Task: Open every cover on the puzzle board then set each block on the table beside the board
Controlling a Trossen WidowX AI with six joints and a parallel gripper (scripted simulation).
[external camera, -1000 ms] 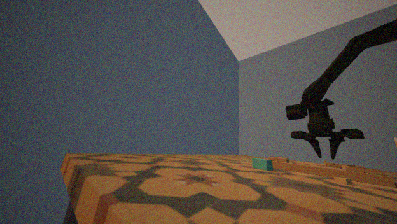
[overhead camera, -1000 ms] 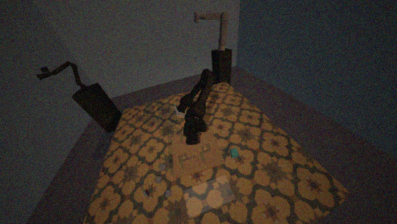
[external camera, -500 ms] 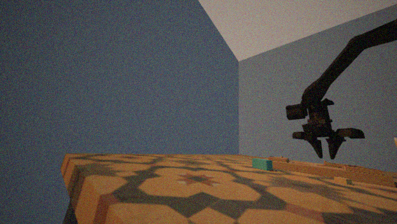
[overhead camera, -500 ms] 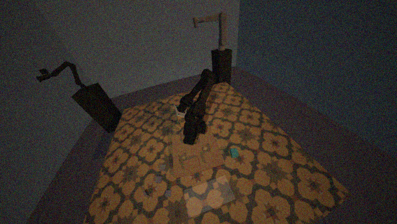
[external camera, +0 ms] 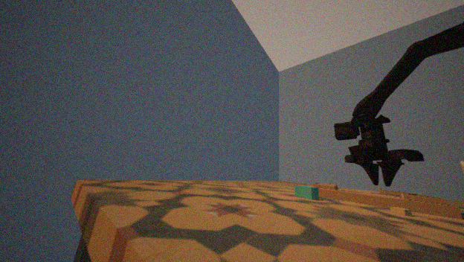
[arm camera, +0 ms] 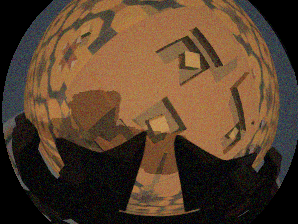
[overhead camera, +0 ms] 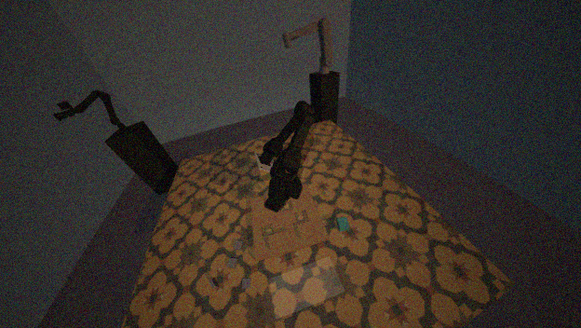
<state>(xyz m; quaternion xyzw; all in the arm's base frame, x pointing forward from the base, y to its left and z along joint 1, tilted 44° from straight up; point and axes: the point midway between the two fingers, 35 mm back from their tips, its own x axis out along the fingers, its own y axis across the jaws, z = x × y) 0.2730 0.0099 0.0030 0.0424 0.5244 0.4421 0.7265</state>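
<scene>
Right now my gripper tip is 5 cm short of the tan puzzle board, 3 cm above it and 1 cm to the left of it. From my gripper tip the other things lie so: teal block (20 cm ahead, 17 cm to the left, 3 cm below).
</scene>
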